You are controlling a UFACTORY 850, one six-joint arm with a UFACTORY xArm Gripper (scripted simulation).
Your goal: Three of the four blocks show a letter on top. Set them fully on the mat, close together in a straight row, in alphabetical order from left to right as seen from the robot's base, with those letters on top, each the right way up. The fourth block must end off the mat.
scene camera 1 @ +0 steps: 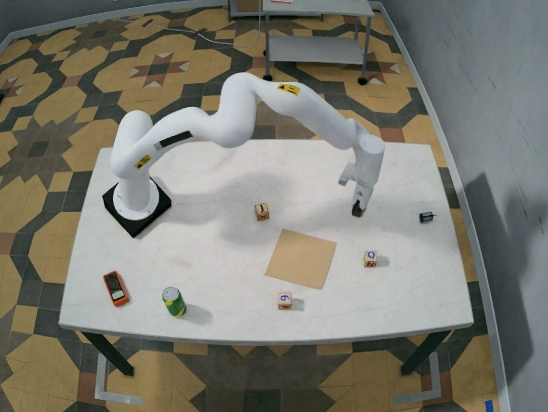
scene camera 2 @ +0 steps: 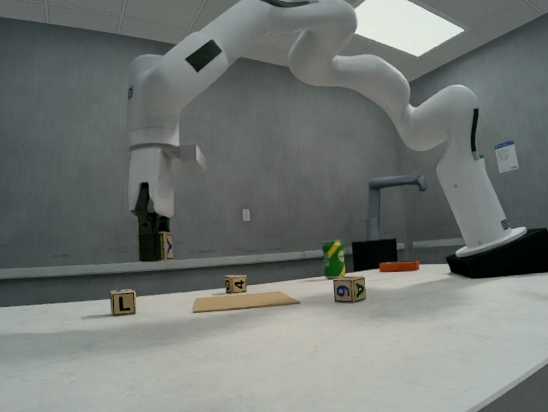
In view: a tan mat (scene camera 1: 298,258), a green can (scene camera 2: 334,267) and a J block (scene camera 2: 349,289).
The tan mat is seen too in scene camera 2 (scene camera 2: 269,299).
